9 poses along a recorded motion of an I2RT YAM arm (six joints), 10 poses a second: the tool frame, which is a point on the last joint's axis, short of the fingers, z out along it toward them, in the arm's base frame.
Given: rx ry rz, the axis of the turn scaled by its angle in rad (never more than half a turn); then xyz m.
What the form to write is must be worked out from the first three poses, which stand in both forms.
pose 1, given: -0.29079, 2.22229, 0.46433, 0.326, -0.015, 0.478
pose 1, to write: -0.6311, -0.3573, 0.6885, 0.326; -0.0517, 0.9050, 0.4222, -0.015; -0.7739, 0.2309, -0.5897, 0.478; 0, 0, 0, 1
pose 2, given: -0.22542, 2.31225, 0.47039, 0.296, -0.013, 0.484
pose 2, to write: -0.7015, -0.2976, 0.6475, 0.296; -0.0210, 0.9169, 0.3987, -0.013; -0.7123, 0.2661, -0.6494, 0.484; 0, 0, 0, 1
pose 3, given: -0.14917, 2.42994, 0.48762, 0.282, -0.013, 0.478
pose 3, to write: -0.7843, -0.2255, 0.5779, 0.282; 0.0149, 0.9245, 0.3810, -0.013; -0.6202, 0.3074, -0.7217, 0.478; 0, 0, 0, 1
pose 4, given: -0.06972, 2.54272, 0.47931, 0.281, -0.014, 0.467
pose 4, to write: -0.8495, -0.1463, 0.5069, 0.281; 0.0483, 0.9352, 0.3508, -0.014; -0.5253, 0.3225, -0.7874, 0.467; 0, 0, 0, 1
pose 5, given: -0.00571, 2.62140, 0.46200, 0.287, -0.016, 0.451
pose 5, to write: -0.8871, -0.0841, 0.4539, 0.287; 0.0761, 0.9431, 0.3236, -0.016; -0.4553, 0.3216, -0.8302, 0.451; 0, 0, 0, 1
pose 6, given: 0.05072, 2.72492, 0.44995, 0.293, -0.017, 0.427
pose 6, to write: -0.9283, -0.0254, 0.3710, 0.293; 0.0953, 0.9482, 0.3032, -0.017; -0.3595, 0.3168, -0.8777, 0.427; 0, 0, 0, 1
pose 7, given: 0.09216, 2.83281, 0.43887, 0.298, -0.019, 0.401
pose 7, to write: -0.9608, 0.0210, 0.2764, 0.298; 0.1036, 0.9520, 0.2880, -0.019; -0.2571, 0.3053, -0.9169, 0.401; 0, 0, 0, 1
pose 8, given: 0.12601, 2.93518, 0.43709, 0.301, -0.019, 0.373
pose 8, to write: -0.9818, 0.0581, 0.1809, 0.301; 0.1083, 0.9534, 0.2815, -0.019; -0.1561, 0.2959, -0.9424, 0.373; 0, 0, 0, 1
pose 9, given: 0.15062, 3.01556, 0.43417, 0.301, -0.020, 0.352
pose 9, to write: -0.9910, 0.0845, 0.1041, 0.301; 0.1104, 0.9547, 0.2763, -0.020; -0.0760, 0.2853, -0.9554, 0.352; 0, 0, 0, 1
